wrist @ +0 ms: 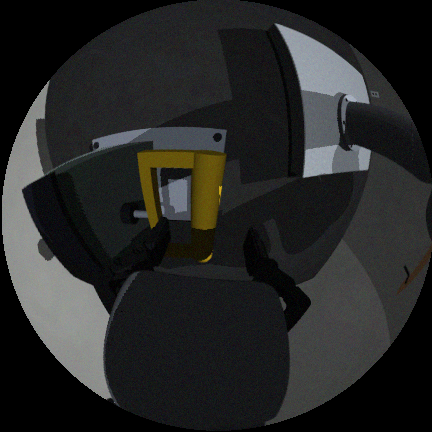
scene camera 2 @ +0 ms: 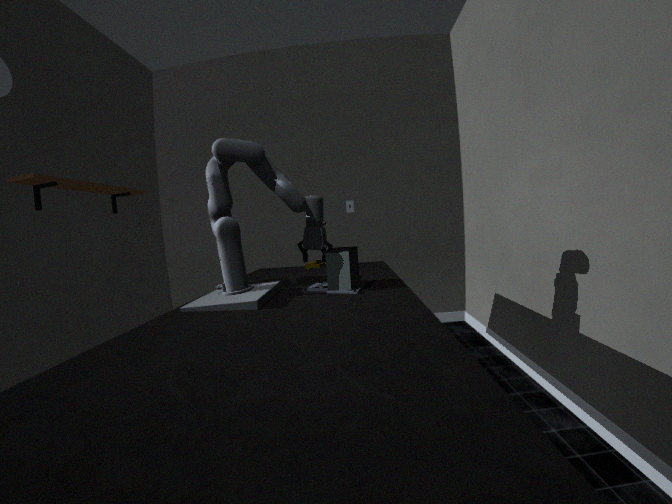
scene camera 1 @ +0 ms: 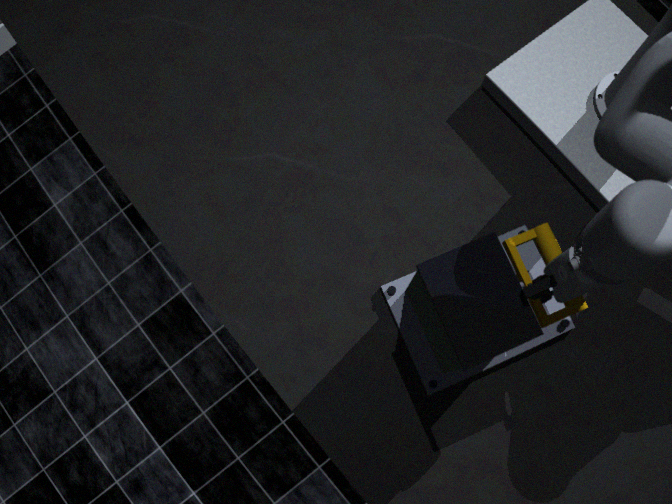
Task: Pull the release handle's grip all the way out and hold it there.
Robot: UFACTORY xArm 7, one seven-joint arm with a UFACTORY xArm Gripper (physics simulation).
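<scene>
The release handle is a yellow frame whose thick grip bar (scene camera 1: 548,241) (scene camera 2: 313,265) (wrist: 207,195) stands out from a dark housing block (scene camera 1: 477,271) (scene camera 2: 339,271) (wrist: 85,210). In the wrist view a short rod (wrist: 145,214) runs from the housing to the frame. My gripper (scene camera 1: 554,282) (scene camera 2: 314,257) (wrist: 207,232) is open and points down over the handle. In the wrist view one finger overlaps the frame's housing side and the other stands on the outer side, with the bar between them, untouched. How deep the fingertips reach is unclear. The wrist hides part of the handle in scene camera 1.
The housing stands on a light base plate (scene camera 1: 398,284) (wrist: 185,137) with dark bolts at its corners. The arm's pale mounting slab (scene camera 1: 564,70) (scene camera 2: 233,298) (wrist: 325,75) stands on the robot side of the handle. A wooden shelf (scene camera 2: 75,184) is on the left wall.
</scene>
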